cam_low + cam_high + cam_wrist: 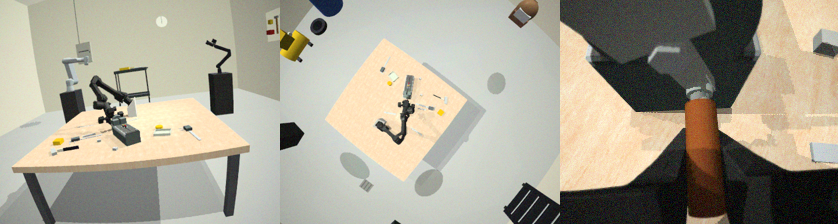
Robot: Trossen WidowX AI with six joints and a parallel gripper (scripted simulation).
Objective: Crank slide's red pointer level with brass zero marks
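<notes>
My gripper tip is now 40 mm below the crank. From my gripper tip the other things lie so: red pointer (160 mm ahead, 110 mm to the left, 50 mm above); brown crank handle (10 mm behind, 10 mm to the right, 30 mm above); yellow disc (20 mm ahead, 300 mm to the left, 30 mm below).
</notes>
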